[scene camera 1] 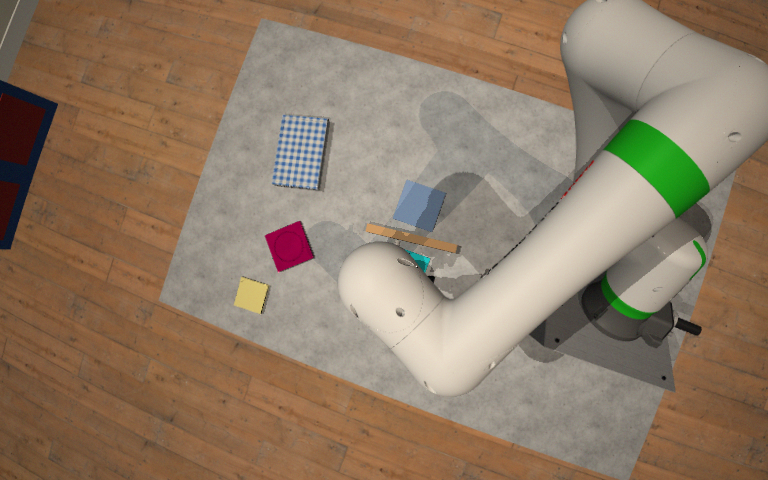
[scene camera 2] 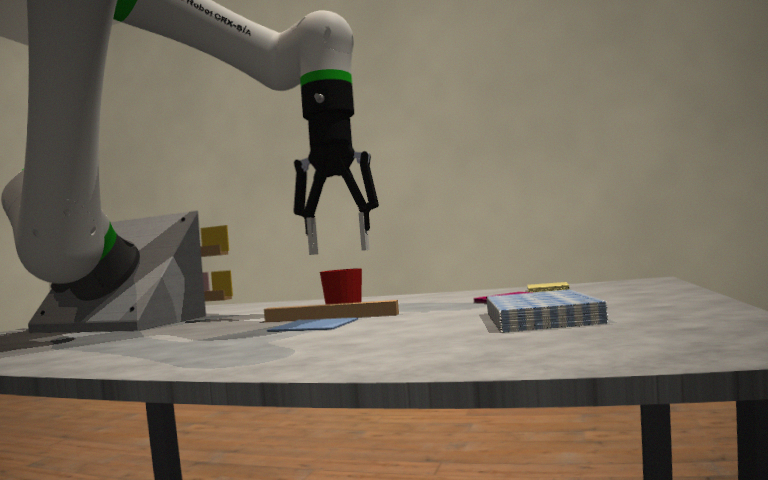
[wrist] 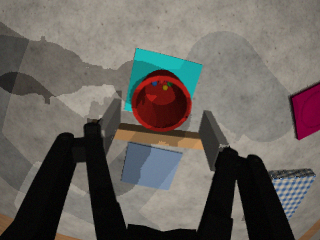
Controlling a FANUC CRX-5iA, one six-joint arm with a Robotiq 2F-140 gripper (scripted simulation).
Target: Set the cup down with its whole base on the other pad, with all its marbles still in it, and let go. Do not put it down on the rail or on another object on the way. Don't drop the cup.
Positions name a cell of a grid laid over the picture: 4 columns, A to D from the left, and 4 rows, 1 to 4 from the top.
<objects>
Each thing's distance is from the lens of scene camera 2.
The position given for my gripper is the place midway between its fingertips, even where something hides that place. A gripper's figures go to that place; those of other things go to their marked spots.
my gripper (scene camera 2: B3): 1.00 m
red cup (scene camera 2: B3): 0.96 m
wooden rail (scene camera 2: C3): 0.89 m
</objects>
